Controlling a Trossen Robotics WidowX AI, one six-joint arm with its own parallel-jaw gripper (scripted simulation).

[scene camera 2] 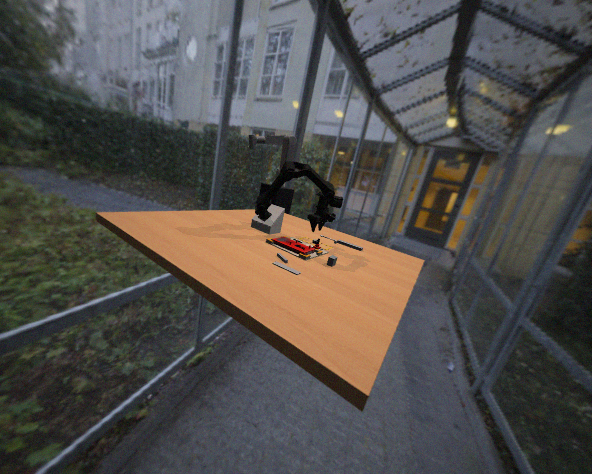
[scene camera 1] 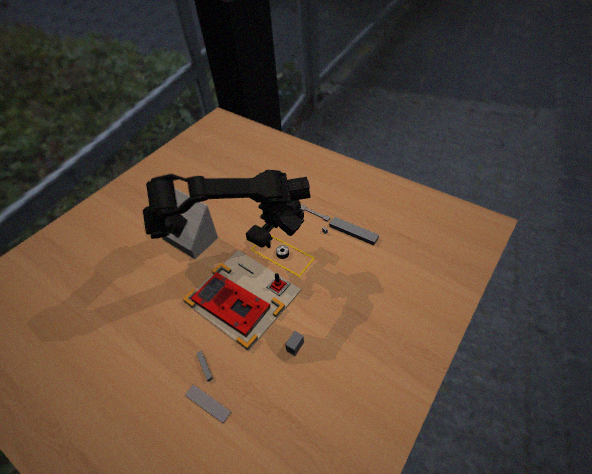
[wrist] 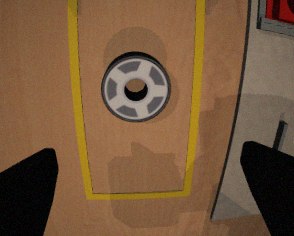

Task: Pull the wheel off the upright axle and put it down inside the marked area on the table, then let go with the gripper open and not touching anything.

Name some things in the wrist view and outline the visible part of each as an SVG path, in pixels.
The gripper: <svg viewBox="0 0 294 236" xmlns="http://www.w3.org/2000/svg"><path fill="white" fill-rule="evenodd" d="M54 148L39 150L39 152L32 154L31 157L29 155L29 157L20 160L19 163L15 163L9 169L5 169L4 172L0 172L0 236L44 236L47 219L49 219L52 208L51 205L54 203L52 199L54 199L56 180L59 177L59 174L57 174L59 172L59 163L57 163L56 150ZM244 142L242 153L240 153L240 165L242 165L250 193L252 193L254 200L257 201L255 204L258 205L260 215L263 215L262 218L268 226L270 236L294 236L294 157L287 153L284 154L280 150L270 148L268 145L265 147L265 145L254 142L254 140Z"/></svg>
A wheel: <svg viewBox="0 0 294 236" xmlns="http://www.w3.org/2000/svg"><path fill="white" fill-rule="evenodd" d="M123 53L110 63L105 77L102 79L102 101L105 103L108 111L117 118L127 120L127 122L146 122L146 120L158 116L166 108L169 98L171 98L171 83L169 83L167 73L156 57L149 56L149 54L143 52ZM126 83L133 81L133 79L143 79L146 82L146 86L142 91L132 92L126 87Z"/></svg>
